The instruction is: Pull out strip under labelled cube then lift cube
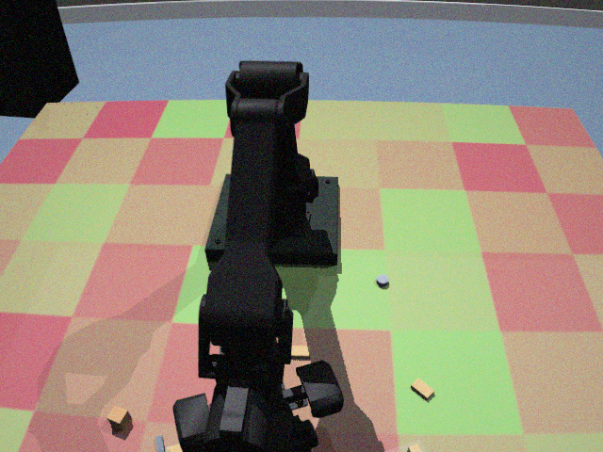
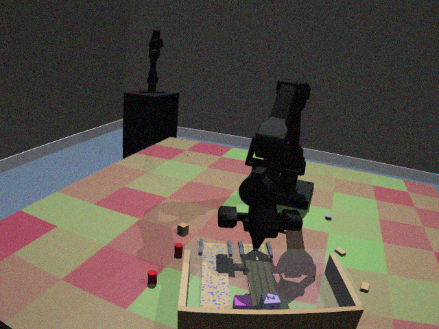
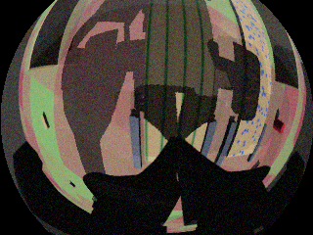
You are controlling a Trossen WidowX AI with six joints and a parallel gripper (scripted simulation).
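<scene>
My gripper tip is now 9 cm short of the striped strip and 5 cm to the right of it. Also, from my gripper tip: tan cube: 2 cm ahead, 19 cm to the right.
</scene>
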